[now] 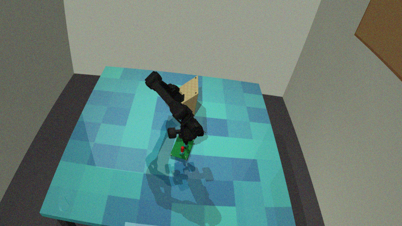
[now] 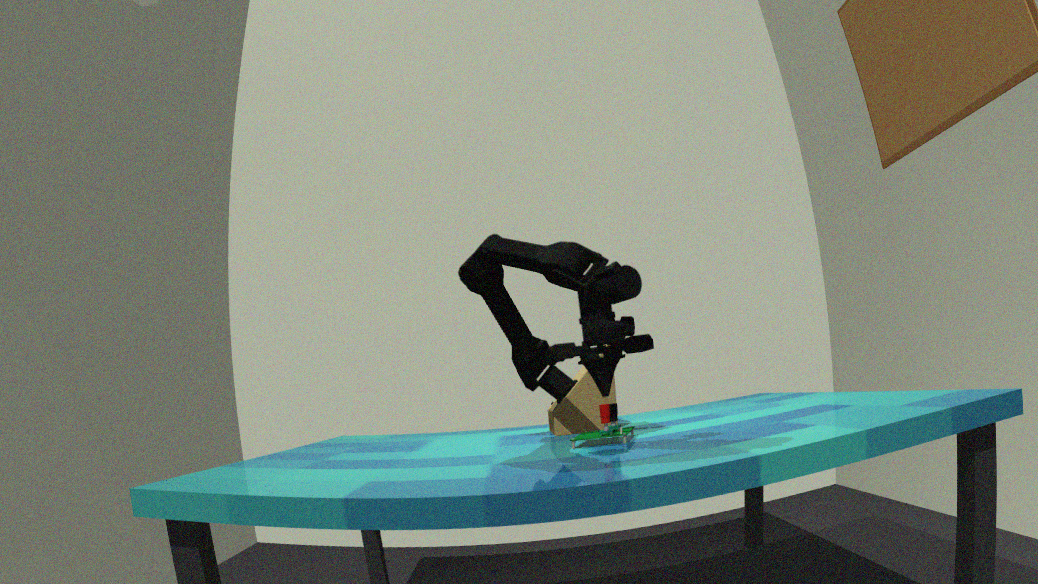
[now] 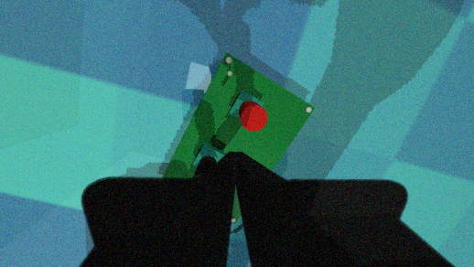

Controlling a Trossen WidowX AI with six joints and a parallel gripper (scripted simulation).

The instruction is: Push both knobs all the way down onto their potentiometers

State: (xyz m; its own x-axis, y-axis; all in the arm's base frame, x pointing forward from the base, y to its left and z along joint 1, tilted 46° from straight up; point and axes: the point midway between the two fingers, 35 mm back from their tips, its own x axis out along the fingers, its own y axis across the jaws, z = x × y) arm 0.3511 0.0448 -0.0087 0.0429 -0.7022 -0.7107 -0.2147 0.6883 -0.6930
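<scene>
The red knob lies 3 cm ahead of my gripper tip, 1 cm to the right of it and 3 cm below it. The rest, counted from my gripper tip: black knob (3 cm behind, 2 cm to the left, 3 cm below).
</scene>
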